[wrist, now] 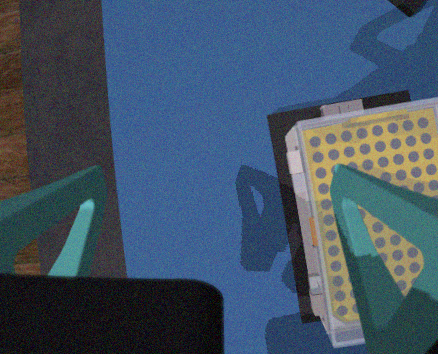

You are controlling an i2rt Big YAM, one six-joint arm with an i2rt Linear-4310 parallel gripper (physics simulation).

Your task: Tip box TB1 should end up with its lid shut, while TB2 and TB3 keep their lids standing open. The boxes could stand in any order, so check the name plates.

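Frame: origin at the arm's base, x ahead, y left, z up, level; centimetres.
Seen in the pictures: gripper, fingertip midpoint: (pixel 218 177).
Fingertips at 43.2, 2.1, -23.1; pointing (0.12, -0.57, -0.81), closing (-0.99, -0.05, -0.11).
Offsets run from my fingertips to a thing's top centre, as dx, dy, dz. "pt": to the spot under its first point. Level surfaces: height alone.
A tip box {-10.1, +1.7, -3.4} (pixel 395 154) with a yellow, round-holed rack and clear, pale walls is at the right of the wrist view, cut off by the right edge. It sits on a black base {pt -3.3, -2.0, -10.3} (pixel 281 150). Pale catches and a small orange mark show on its left side. I cannot read a name plate, tell which box it is or tell how its lid stands. My gripper (pixel 218 177) is wide open and empty. Its right finger overlaps the left part of the rack in this view; its left finger is left of the box, over a dark strip. No other tip box shows.
A blue surface {dz -11.1} (pixel 190 100) lies under the box and bears shadows of the gripper. A dark grey strip (pixel 65 100) borders it on the left, with brown wood (pixel 10 100) beyond. A black part (pixel 125 315) blocks the lower left. A dark corner {pt -12.7, -13.1, -10.3} (pixel 411 6) shows at the top right.
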